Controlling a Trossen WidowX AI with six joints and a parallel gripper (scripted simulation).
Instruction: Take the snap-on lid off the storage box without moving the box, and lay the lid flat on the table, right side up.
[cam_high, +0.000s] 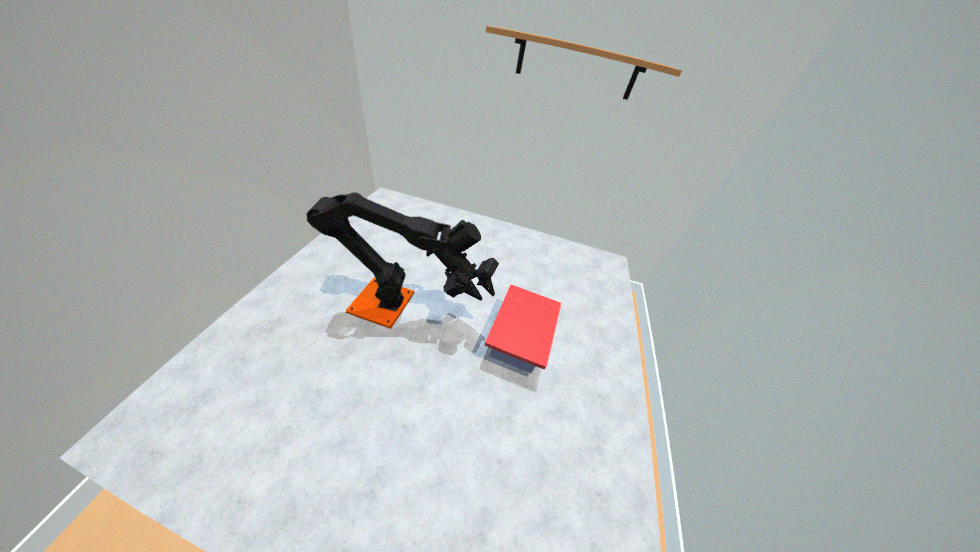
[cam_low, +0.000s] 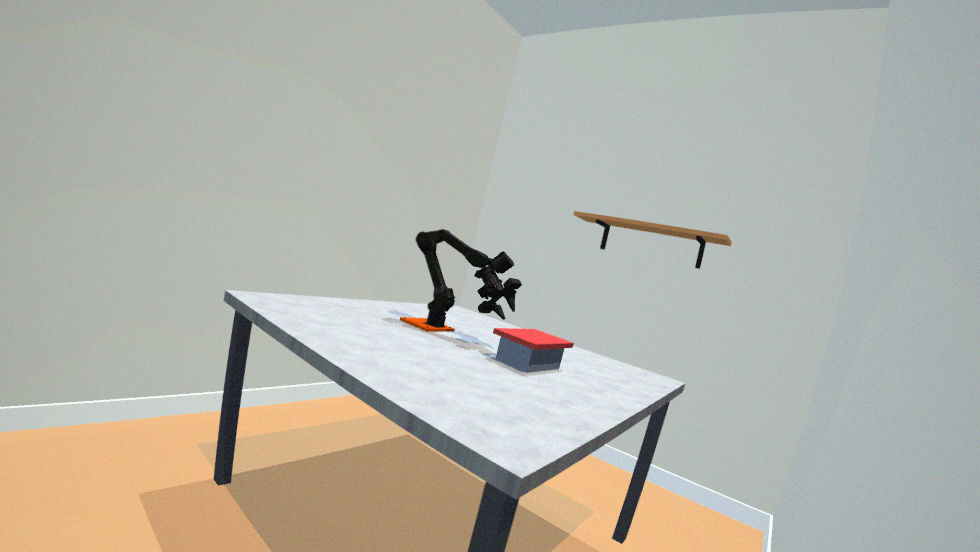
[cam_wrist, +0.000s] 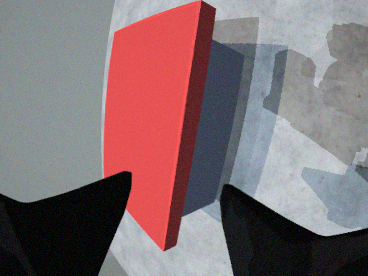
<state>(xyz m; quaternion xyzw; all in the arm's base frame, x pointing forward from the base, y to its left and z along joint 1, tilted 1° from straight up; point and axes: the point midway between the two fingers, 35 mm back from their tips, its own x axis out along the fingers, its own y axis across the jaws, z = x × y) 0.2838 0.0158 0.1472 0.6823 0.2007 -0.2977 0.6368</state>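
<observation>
Now: the red lid 130 mm ahead of my gripper tip, 40 mm below it and 20 mm to the right of it. Also, from my gripper tip: storage box (130 mm ahead, 90 mm below, 20 mm to the right).
</observation>
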